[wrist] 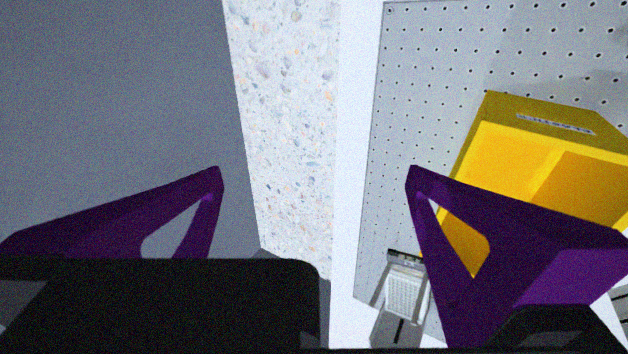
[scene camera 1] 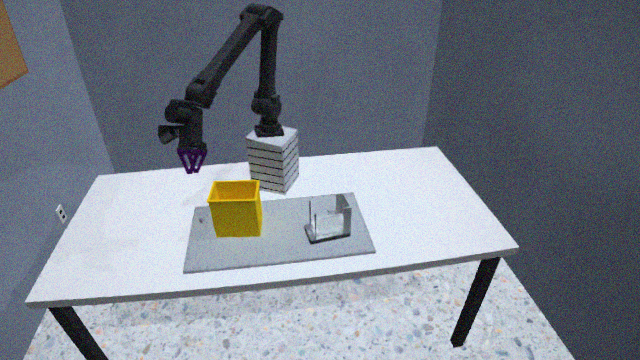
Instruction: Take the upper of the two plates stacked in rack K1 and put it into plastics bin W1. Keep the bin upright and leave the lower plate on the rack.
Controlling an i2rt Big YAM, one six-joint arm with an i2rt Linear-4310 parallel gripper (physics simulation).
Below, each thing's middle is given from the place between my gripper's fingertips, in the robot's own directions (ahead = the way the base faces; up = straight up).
Labels:
I see my gripper 11 cm past the yellow plastics bin W1 (scene camera 1: 235, 206), 12 cm to the right of it and 26 cm above it.

